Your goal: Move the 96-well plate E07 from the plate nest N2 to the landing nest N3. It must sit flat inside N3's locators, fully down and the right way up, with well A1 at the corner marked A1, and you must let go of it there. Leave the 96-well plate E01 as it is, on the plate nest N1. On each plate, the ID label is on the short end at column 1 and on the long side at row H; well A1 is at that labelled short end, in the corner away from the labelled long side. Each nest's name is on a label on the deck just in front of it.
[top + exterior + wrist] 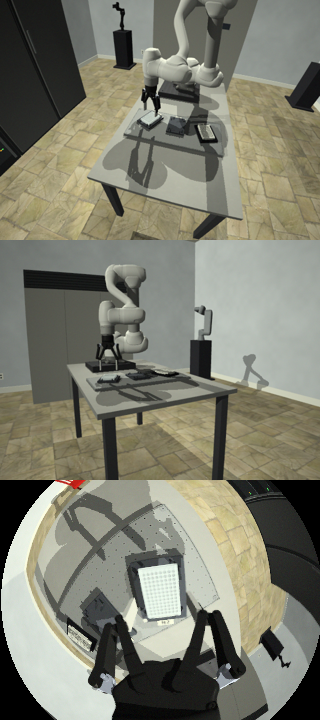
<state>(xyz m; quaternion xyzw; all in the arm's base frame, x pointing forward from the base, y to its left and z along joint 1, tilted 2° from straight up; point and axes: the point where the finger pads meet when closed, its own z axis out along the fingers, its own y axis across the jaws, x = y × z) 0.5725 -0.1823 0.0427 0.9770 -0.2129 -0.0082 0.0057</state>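
My hand is 8 cm above the plate nest N2. Round my hand: landing nest N3: 20 cm to the left, 8 cm below.
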